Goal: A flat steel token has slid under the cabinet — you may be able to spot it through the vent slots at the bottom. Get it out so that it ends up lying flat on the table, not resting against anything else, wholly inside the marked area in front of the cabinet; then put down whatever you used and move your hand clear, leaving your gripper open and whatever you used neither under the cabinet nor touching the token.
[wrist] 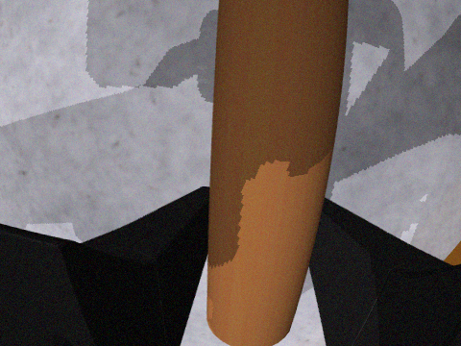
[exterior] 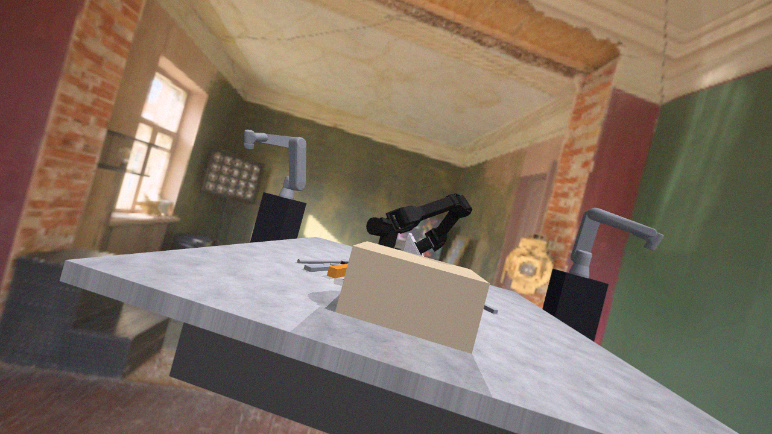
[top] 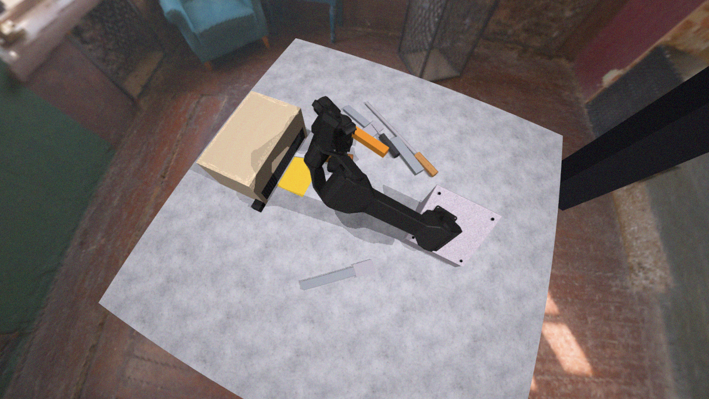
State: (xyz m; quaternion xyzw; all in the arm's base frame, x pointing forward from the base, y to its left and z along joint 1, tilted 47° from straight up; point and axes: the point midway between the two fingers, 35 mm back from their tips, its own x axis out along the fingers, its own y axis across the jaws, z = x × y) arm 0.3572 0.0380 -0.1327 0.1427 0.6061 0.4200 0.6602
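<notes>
My gripper tip is now 1 cm past the orange bar, 12 cm to the left of it and 1 cm below it. The rest, counted from my gripper tip: flat grey token: 25 cm ahead, 14 cm to the left, 1 cm below; grey bar: 18 cm behind, 14 cm to the right; black-handled tool: 8 cm behind, 16 cm to the right.
</notes>
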